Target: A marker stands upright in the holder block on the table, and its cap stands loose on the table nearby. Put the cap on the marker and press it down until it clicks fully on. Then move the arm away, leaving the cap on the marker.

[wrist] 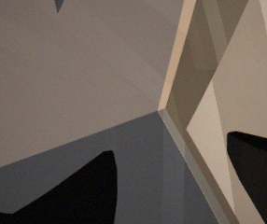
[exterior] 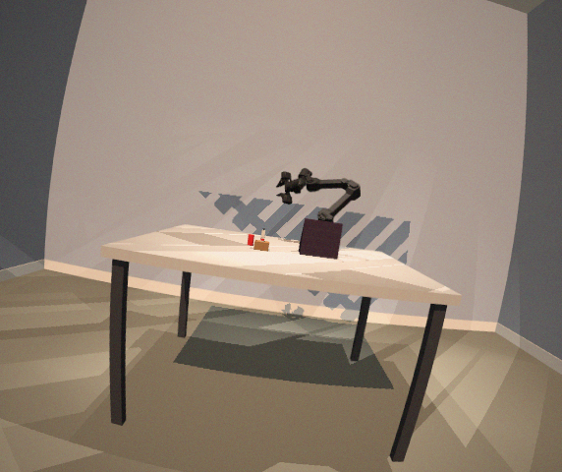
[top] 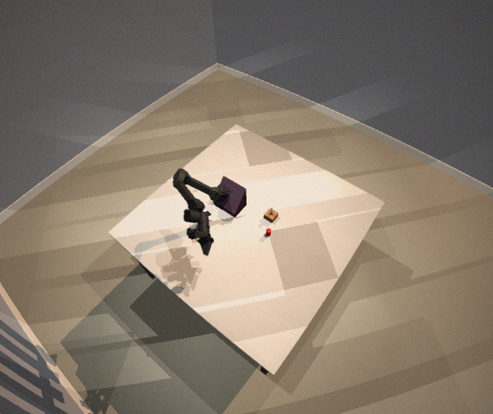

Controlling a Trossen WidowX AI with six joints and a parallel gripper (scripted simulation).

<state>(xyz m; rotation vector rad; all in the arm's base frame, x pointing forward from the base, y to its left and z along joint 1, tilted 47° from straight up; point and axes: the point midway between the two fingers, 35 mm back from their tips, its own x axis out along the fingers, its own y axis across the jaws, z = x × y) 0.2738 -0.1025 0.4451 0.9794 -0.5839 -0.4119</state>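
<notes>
Right now my gripper tip is 420 mm to the right of the red cap, 260 mm above it and 40 mm short of it. Round my gripper tip: holder block (530 mm to the left, 270 mm below, 40 mm behind).
</notes>
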